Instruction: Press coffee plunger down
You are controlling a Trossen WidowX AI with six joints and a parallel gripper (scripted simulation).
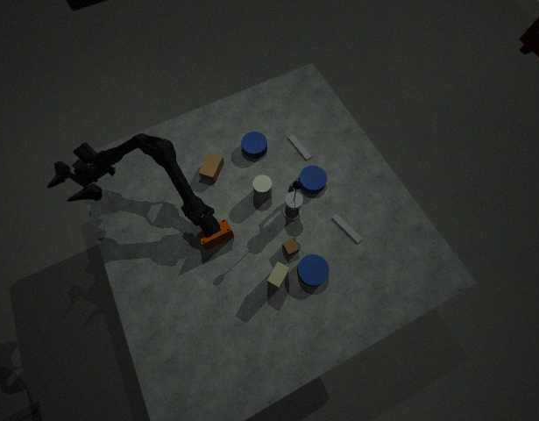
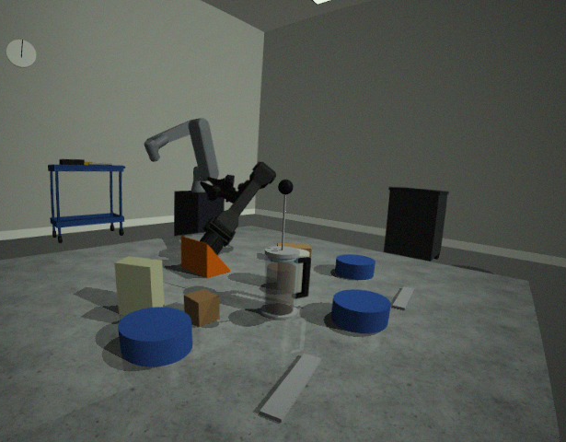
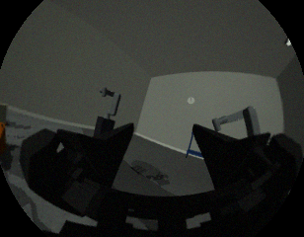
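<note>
My gripper tip is now 710 mm short of the glass coffee press, 440 mm to the left of it and 120 mm above it. From my gripper tip the other things lie so: tan box 530 mm ahead, 80 mm to the right, 220 mm below; then white cylinder 650 mm ahead, 310 mm to the right, 200 mm below; then cream block 500 mm ahead, 650 mm to the right, 190 mm below.
</note>
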